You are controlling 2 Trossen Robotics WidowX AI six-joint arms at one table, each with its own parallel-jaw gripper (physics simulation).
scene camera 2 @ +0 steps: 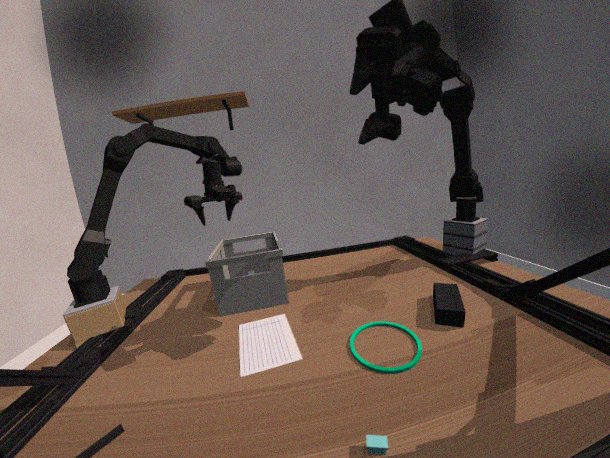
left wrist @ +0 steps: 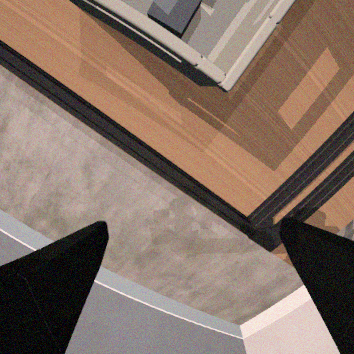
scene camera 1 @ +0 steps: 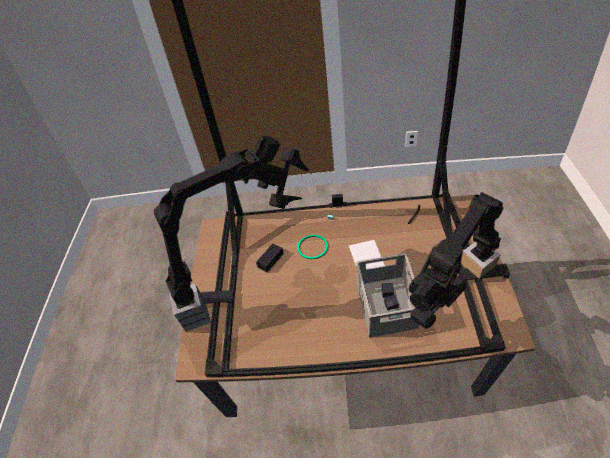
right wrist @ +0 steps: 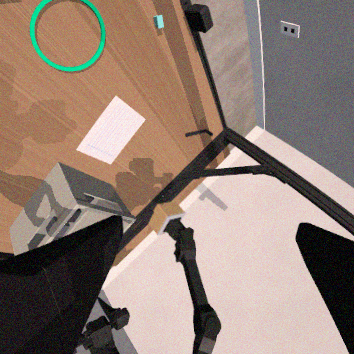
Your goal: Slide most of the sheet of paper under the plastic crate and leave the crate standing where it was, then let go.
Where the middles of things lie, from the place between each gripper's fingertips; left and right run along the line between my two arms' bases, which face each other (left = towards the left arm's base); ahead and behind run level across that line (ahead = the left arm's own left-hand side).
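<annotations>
There's a white lined sheet of paper (scene camera 2: 268, 343) that's 370 mm below my right hand, 200 mm to the left of it and 50 mm ahead of it. The grey plastic crate (scene camera 2: 234, 293) is 280 mm ahead of that same right hand, and it's 300 mm below it and 220 mm to the left of it.
As for the grey plastic crate, my left gripper is 120 mm above it, 180 mm past it and 100 mm to the left of it. The white lined sheet of paper is 410 mm behind my left hand, 190 mm below it and 120 mm to the right of it.
</annotations>
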